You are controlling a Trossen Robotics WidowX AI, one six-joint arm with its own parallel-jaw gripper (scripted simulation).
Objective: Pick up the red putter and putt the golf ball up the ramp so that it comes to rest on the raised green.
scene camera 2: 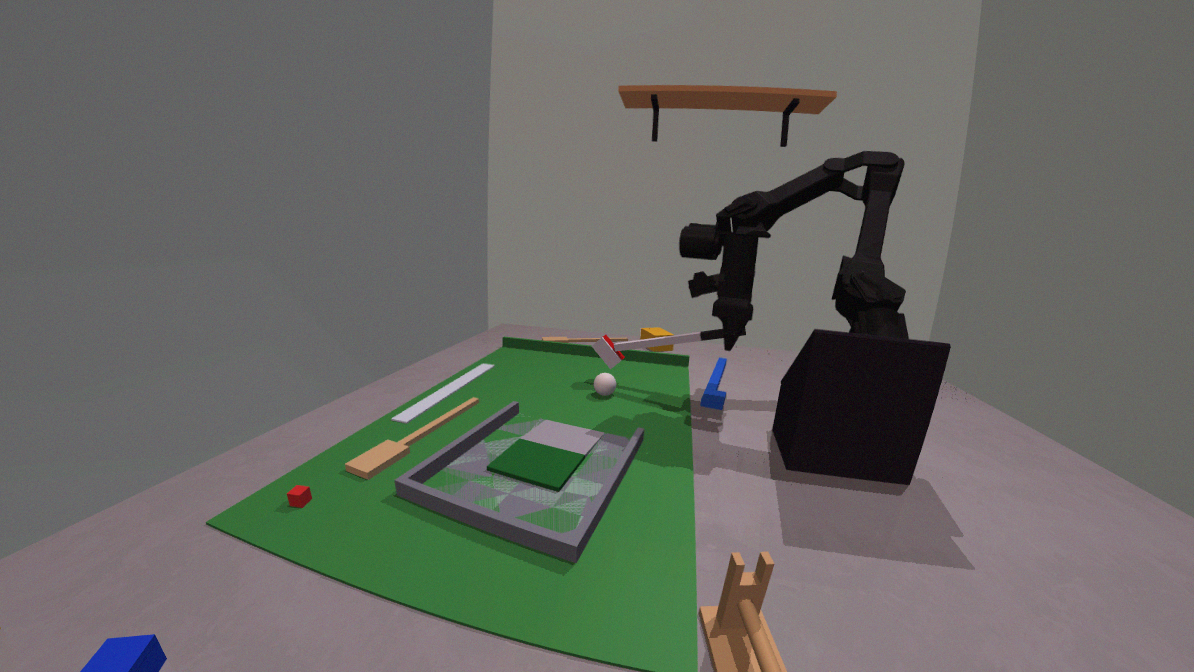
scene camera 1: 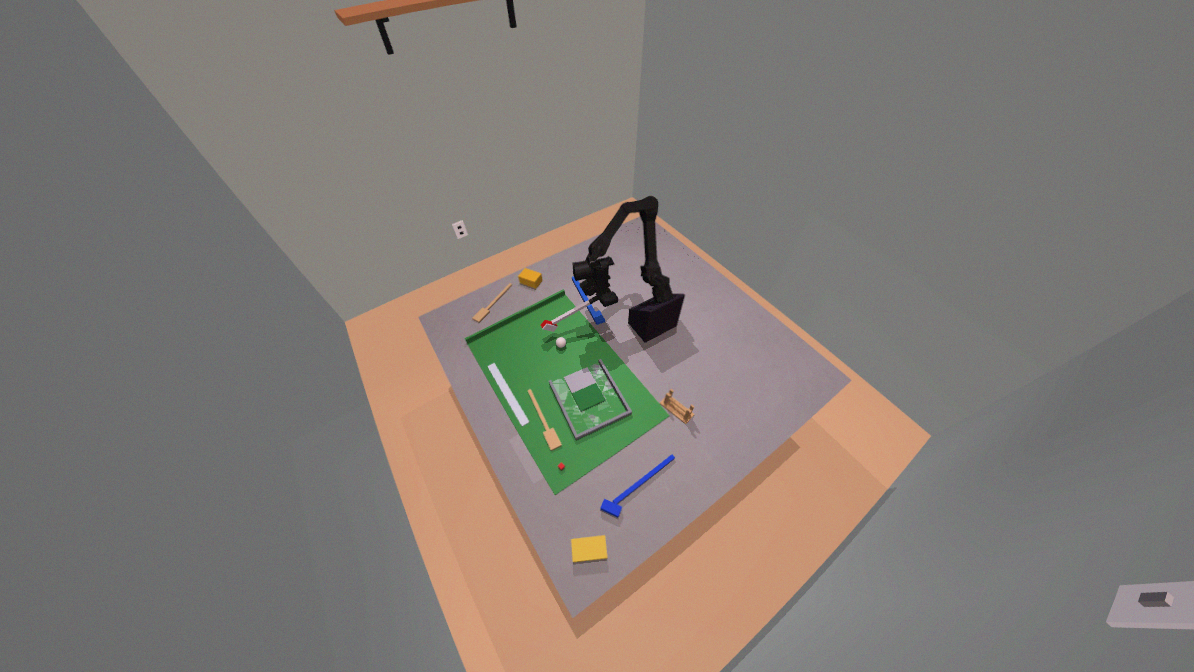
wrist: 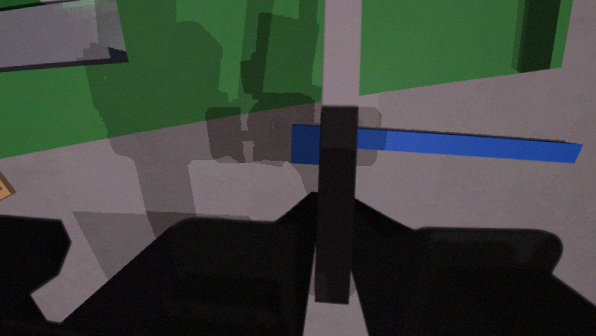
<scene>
same spot on green mat: (scene camera 1: 527, 356) = (scene camera 2: 539, 380)
</scene>
